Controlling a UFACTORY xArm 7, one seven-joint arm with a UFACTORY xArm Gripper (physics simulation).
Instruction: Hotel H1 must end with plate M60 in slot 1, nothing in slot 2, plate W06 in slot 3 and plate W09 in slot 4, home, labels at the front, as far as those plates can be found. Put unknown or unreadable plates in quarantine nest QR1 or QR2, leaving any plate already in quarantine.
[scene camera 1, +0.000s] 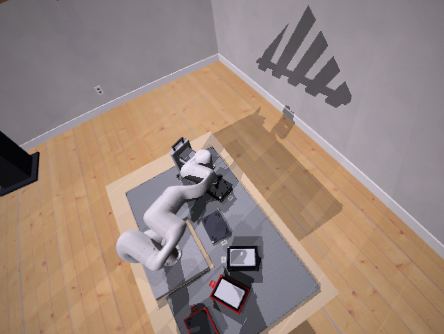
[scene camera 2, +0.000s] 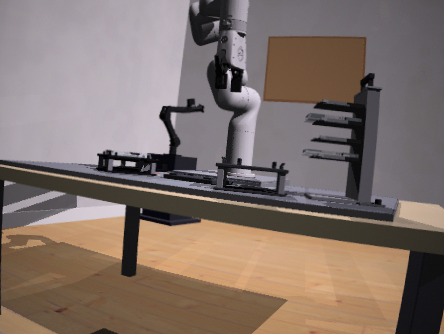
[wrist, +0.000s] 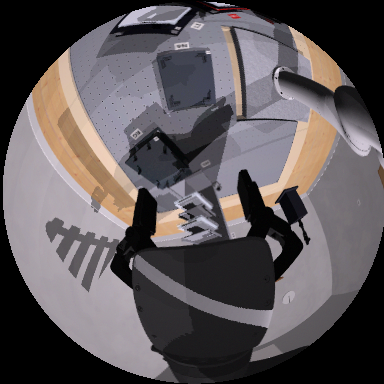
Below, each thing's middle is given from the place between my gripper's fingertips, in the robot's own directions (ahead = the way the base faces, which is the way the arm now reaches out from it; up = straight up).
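I find the dark nest marked N6 (wrist: 187, 78) 11 cm to the right of my hand, 4 cm behind it and 25 cm below it.
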